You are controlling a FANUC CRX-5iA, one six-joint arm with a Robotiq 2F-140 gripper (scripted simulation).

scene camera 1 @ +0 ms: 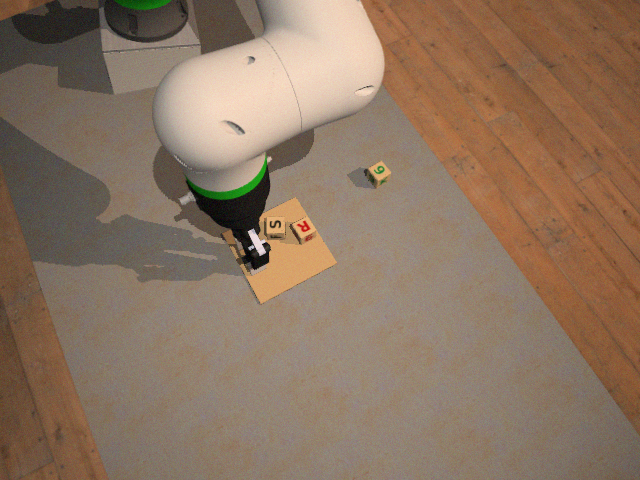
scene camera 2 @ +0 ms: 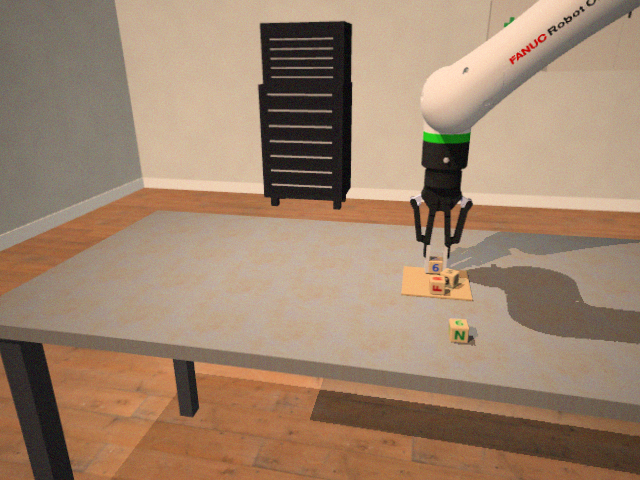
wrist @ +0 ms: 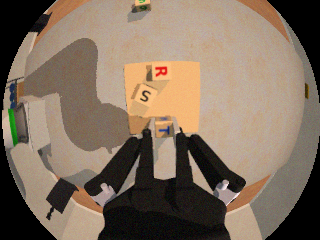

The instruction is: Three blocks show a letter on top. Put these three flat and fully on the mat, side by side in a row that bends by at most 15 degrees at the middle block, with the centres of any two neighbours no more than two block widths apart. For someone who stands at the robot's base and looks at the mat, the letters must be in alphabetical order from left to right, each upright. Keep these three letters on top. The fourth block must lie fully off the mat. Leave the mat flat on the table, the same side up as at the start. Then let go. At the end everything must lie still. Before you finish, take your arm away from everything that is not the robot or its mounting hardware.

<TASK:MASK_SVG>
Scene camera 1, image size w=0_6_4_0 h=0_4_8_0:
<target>my gripper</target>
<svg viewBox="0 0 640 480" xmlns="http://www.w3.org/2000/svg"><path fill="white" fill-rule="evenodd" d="M266 201L257 212L240 220L224 221L211 217L220 226L232 230L238 251L244 249L245 256L242 257L244 264L248 265L252 276L266 269L266 264L269 263L271 246L265 239L260 241L258 236L261 231L259 218L265 209Z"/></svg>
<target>tan mat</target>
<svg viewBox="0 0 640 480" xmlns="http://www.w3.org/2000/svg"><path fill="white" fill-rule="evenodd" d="M296 197L262 213L259 218L261 229L258 234L260 241L265 239L270 244L271 251L269 251L267 268L253 276L248 272L240 258L232 230L230 229L222 233L260 304L337 264L317 230L316 238L303 245L300 245L293 234L292 224L307 216ZM266 217L285 217L285 240L267 239Z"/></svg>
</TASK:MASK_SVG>
